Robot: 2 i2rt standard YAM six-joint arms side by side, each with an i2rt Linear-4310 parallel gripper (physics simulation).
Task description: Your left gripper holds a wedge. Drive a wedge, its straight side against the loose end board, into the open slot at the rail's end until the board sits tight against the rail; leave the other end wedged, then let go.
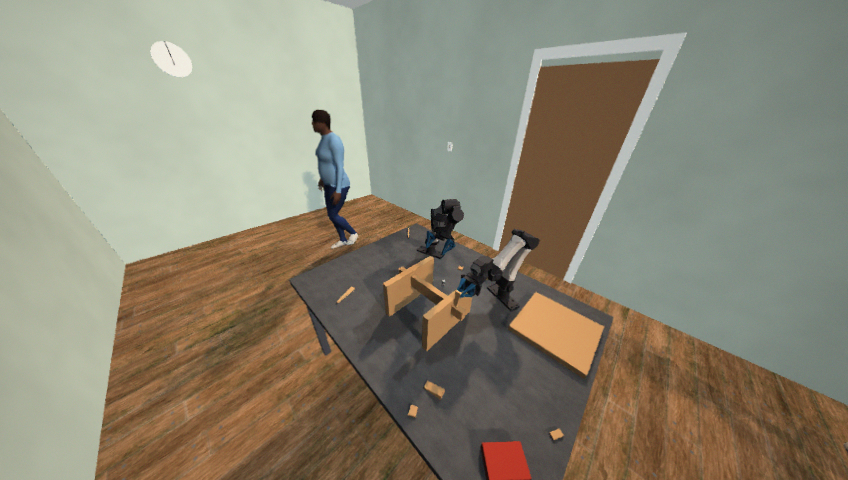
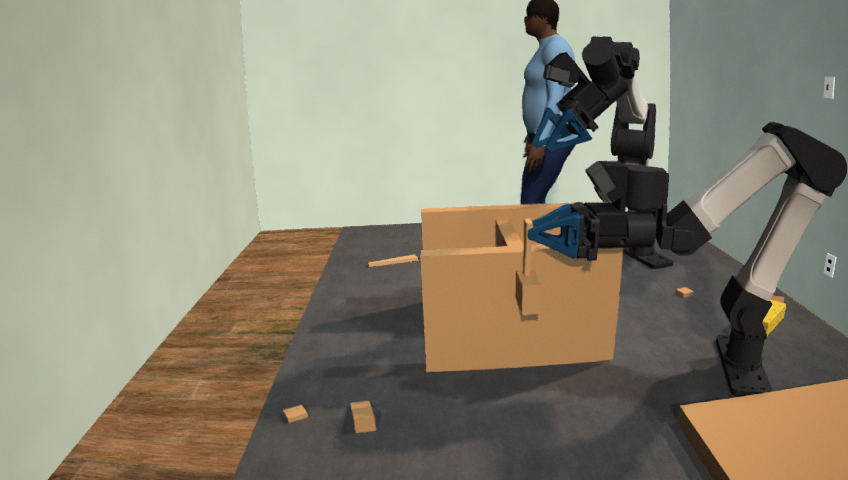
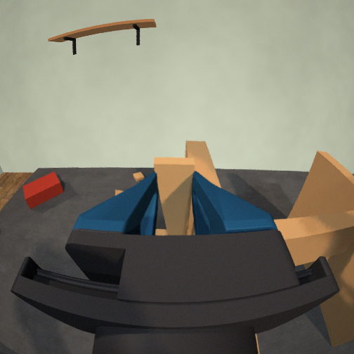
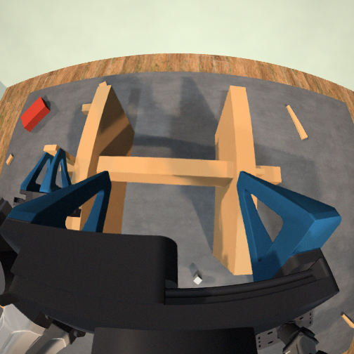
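Where they show: left gripper, fingertip midpoint: (image 1: 457, 294) (image 2: 526, 231); right gripper, fingertip midpoint: (image 1: 434, 251) (image 2: 540, 147); left arm's base at its link origin: (image 1: 502, 296) (image 2: 741, 365); right arm's base at its link origin: (image 1: 430, 252) (image 2: 642, 255).
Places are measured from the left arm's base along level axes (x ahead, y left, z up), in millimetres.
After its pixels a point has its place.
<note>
My left gripper (image 1: 461, 290) {x 388, y 77, z 246 mm} (image 2: 531, 230) {x 388, y 77, z 246 mm} (image 3: 174, 178) is shut on an upright wedge (image 2: 527, 252) {x 385, y 85, z 215 mm} (image 3: 175, 197) (image 4: 50, 148). The wedge's lower end meets the top of the rail's end (image 2: 529, 297) {x 375, y 118, z 156 mm}, beside the outer face of the loose end board (image 1: 437, 330) {x 485, y 92, z 84 mm} (image 2: 476, 315) {x 466, y 86, z 103 mm} (image 4: 92, 135); its depth in the slot is hidden. The rail (image 1: 429, 290) {x 449, y -62, z 176 mm} (image 4: 165, 170) runs from this board to the other end board (image 1: 395, 294) {x 590, y -157, z 123 mm} (image 4: 235, 225). The rail's other end (image 4: 270, 174) sticks out past that board. My right gripper (image 2: 544, 145) {x 394, y -133, z 344 mm} (image 4: 173, 177) is open and empty, above and back from the boards.
A loose thin wedge (image 1: 345, 294) {x 811, y -386, z 10 mm} (image 4: 296, 122) lies beyond the other end board. Small wooden blocks (image 1: 434, 389) {x 595, y 273, z 16 mm} (image 2: 363, 416) {x 578, y 296, z 25 mm}, a red block (image 1: 504, 460) {x 506, y 548, z 37 mm} (image 3: 43, 190) and a large wooden panel (image 1: 557, 333) {x -43, y 316, z 29 mm} (image 2: 773, 428) {x -2, y 226, z 29 mm} lie on the table. A yellow piece (image 2: 774, 316) {x -94, y -152, z 31 mm} lies behind the left arm's base.
</note>
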